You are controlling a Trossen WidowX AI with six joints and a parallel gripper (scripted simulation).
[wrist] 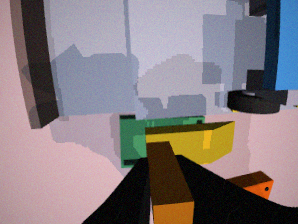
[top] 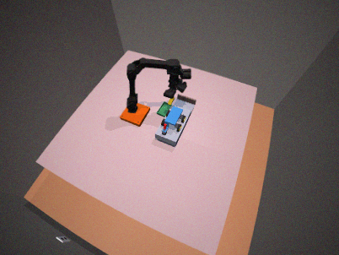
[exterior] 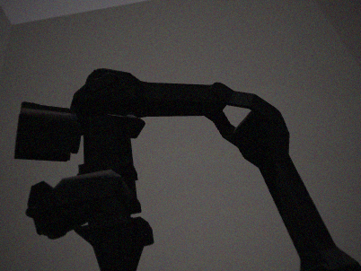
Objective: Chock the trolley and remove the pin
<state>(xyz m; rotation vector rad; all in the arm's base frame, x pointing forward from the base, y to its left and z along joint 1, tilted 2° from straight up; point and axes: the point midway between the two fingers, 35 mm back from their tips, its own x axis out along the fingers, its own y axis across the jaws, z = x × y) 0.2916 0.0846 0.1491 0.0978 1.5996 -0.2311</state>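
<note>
Now: gripper tip 250 mm to the left of the stop pin and 20 mm above it. Also, from my gripper tip: ramp: 150 mm to the right, 100 mm below, 40 mm ahead; blue trolley: 160 mm to the right, 40 mm below, 40 mm ahead.
</note>
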